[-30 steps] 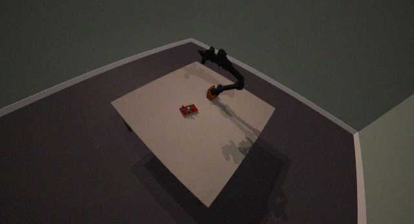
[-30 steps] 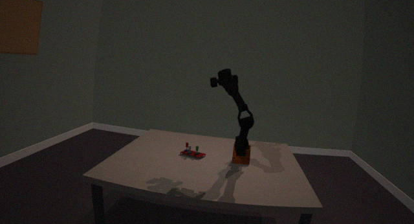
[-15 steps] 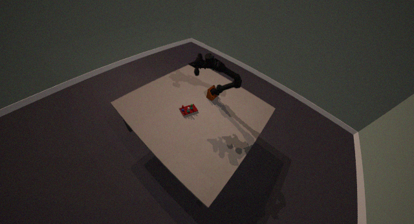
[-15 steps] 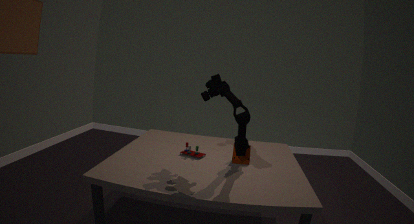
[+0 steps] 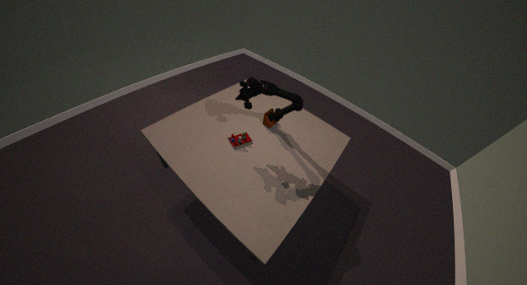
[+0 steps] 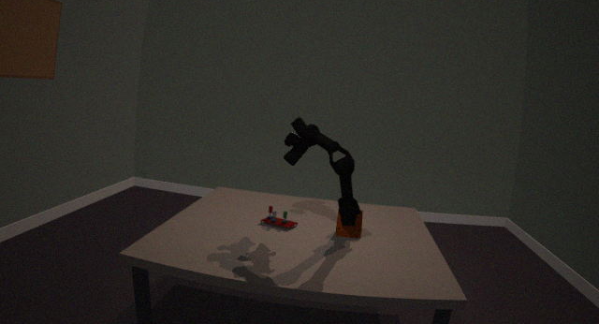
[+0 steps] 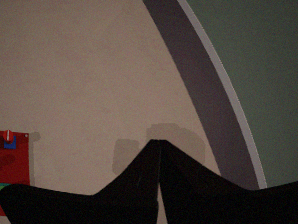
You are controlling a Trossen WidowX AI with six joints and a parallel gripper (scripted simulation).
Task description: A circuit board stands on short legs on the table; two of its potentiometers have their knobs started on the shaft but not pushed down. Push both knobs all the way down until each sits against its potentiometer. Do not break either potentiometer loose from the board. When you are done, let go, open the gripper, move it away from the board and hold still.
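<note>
Now: gripper tip 10 mm short of the green knob, 110 mm to the right of it and 270 mm above it. From my gripper tip the other things lie so: red knob: 90 mm ahead, 60 mm to the left, 260 mm below.
</note>
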